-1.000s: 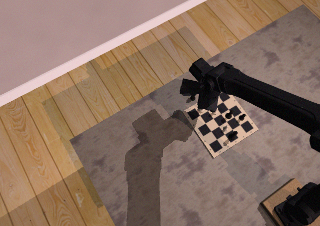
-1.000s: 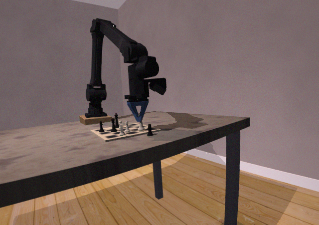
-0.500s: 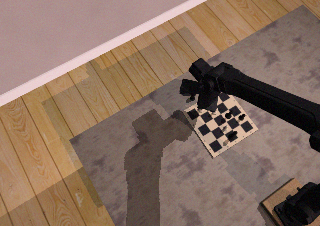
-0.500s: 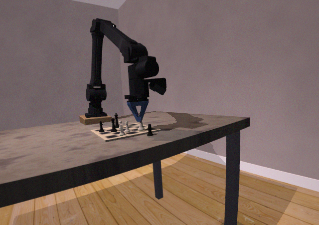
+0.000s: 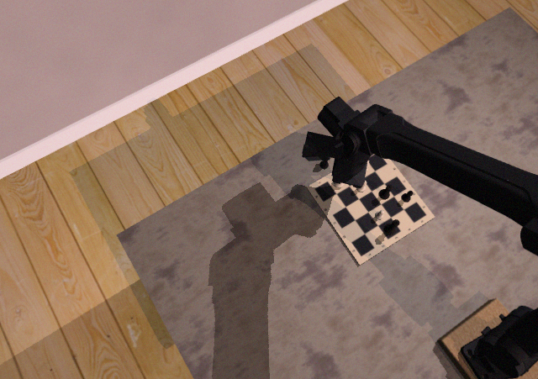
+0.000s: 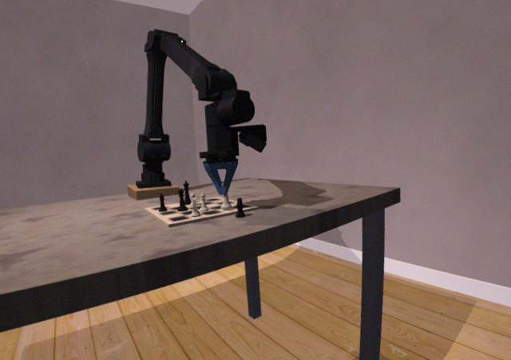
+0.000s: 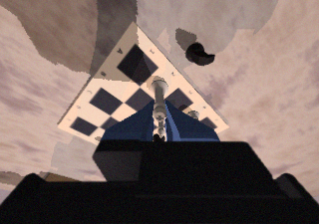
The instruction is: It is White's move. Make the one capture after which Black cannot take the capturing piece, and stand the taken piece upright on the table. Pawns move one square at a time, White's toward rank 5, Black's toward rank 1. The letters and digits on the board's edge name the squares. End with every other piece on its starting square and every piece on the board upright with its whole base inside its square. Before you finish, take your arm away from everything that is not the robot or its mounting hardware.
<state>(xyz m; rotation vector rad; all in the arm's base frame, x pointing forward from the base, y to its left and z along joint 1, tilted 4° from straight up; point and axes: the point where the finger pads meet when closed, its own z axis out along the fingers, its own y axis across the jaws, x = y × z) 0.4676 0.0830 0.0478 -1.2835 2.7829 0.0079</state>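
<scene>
Right now my hand is 1 cm above the tall white piece. The rest, counted from my hand: black piece (8 cm to the right, 7 cm behind, 2 cm below); chessboard (7 cm behind, 5 cm below, 4 cm to the right).
</scene>
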